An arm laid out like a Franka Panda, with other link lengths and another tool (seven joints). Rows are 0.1 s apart.
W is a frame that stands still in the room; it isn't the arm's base.
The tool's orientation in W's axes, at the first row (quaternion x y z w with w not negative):
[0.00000, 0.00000, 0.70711, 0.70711]
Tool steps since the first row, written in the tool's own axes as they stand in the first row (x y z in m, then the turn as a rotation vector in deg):
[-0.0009, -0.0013, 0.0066, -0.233, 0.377, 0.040]
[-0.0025, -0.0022, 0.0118, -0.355, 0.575, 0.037]
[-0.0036, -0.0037, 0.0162, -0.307, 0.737, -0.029]
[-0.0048, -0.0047, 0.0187, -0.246, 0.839, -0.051]
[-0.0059, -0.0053, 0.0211, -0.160, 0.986, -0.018]
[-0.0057, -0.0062, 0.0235, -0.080, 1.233, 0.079]
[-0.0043, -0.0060, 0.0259, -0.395, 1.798, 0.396]
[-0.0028, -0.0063, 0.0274, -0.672, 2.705, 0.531]
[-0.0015, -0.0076, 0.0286, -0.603, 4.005, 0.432]
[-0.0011, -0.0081, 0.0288, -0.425, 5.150, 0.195]
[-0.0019, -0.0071, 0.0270, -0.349, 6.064, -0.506]
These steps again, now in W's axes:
[0.0013, -0.0009, 0.0066, -0.377, -0.233, 0.040]
[0.0022, -0.0025, 0.0118, -0.575, -0.355, 0.037]
[0.0037, -0.0036, 0.0162, -0.737, -0.307, -0.029]
[0.0047, -0.0048, 0.0187, -0.839, -0.246, -0.051]
[0.0053, -0.0059, 0.0211, -0.986, -0.160, -0.018]
[0.0062, -0.0057, 0.0235, -1.233, -0.080, 0.079]
[0.0060, -0.0043, 0.0259, -1.798, -0.395, 0.396]
[0.0063, -0.0028, 0.0274, -2.705, -0.672, 0.531]
[0.0076, -0.0015, 0.0286, -4.005, -0.603, 0.432]
[0.0081, -0.0011, 0.0288, -5.150, -0.425, 0.195]
[0.0071, -0.0019, 0.0270, -6.064, -0.349, -0.506]

